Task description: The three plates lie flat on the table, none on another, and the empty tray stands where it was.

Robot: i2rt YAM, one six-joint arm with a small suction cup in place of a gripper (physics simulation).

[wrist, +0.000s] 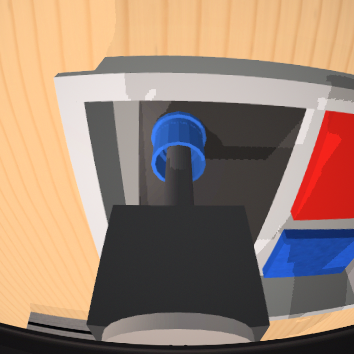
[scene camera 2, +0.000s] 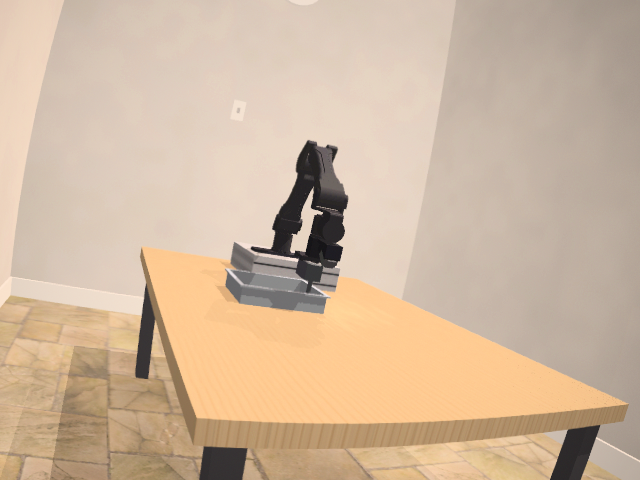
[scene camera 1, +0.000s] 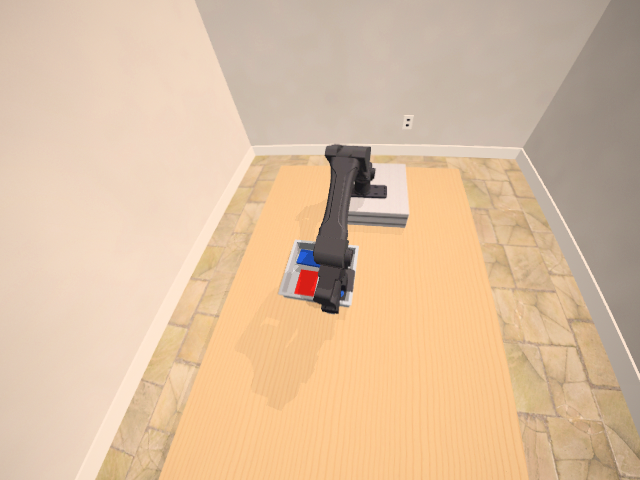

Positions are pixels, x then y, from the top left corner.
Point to a blue plate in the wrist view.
298, 252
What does the red plate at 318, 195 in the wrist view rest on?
A grey tray.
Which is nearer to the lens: the red plate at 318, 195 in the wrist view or the grey tray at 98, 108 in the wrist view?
The grey tray.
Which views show the grey tray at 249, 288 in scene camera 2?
The wrist view, scene camera 2 and scene camera 1: all of them.
